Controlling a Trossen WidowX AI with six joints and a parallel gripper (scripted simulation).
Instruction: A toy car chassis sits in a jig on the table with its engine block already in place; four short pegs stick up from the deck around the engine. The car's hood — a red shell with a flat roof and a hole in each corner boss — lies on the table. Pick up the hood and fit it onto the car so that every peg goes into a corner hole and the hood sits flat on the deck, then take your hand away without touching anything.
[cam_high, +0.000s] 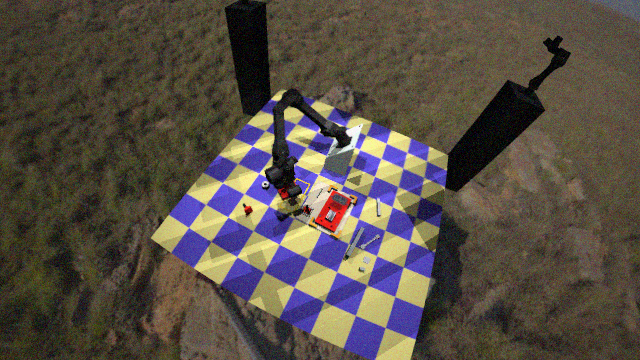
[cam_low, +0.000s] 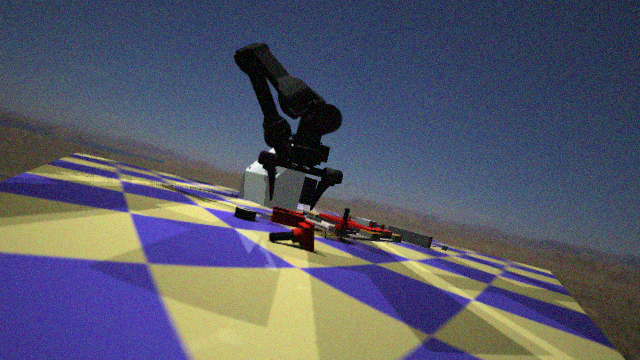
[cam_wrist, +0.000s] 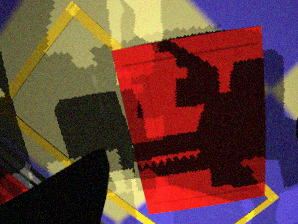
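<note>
My gripper tip is now 2 cm above the red hood.
</note>
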